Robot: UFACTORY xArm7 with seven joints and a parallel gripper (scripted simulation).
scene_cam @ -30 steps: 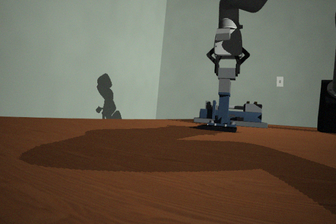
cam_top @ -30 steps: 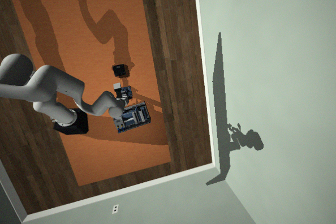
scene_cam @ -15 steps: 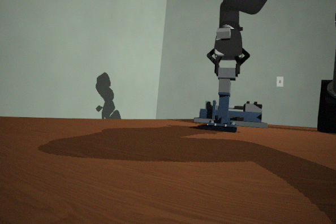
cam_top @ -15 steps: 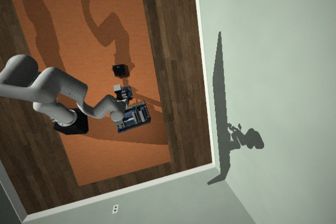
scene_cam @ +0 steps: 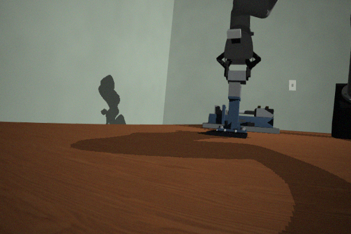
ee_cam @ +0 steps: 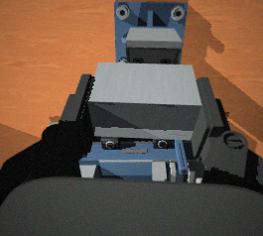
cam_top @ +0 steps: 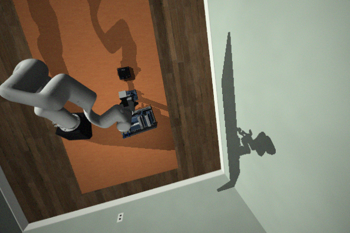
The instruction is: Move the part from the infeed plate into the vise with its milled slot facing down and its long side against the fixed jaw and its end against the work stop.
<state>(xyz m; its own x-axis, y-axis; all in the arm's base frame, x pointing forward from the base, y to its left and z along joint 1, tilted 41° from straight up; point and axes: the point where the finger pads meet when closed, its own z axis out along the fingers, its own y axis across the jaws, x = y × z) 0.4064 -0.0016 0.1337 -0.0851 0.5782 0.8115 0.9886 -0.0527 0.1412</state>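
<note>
My gripper is now 10 mm above the grey part. Also, from my hand: blue upright (140 mm below, 10 mm ahead); then grey jaw (220 mm to the right, 120 mm below, 40 mm ahead); then work stop (170 mm to the right, 100 mm below, 70 mm ahead).
</note>
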